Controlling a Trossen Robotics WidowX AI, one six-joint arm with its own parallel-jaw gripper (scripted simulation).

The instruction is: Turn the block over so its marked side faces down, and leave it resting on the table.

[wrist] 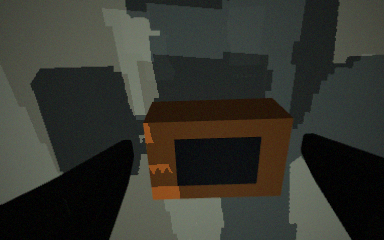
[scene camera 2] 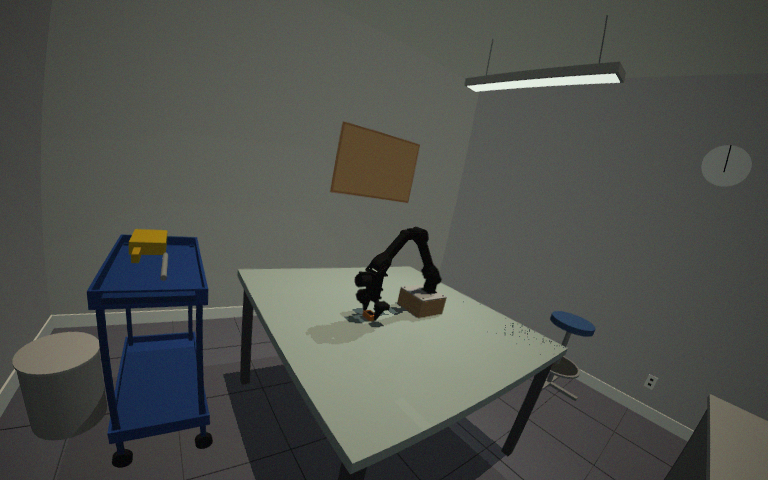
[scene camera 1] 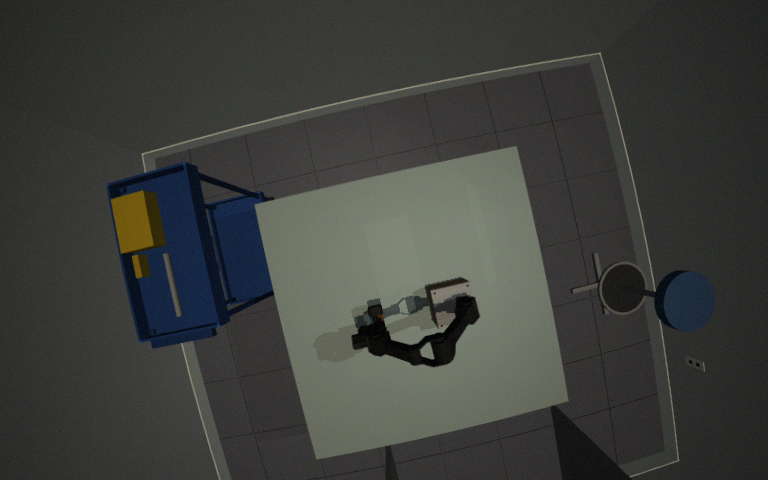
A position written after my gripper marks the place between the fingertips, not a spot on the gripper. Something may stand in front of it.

My gripper (wrist: 216,144) is open and holds nothing. I also see a block (wrist: 234,147).
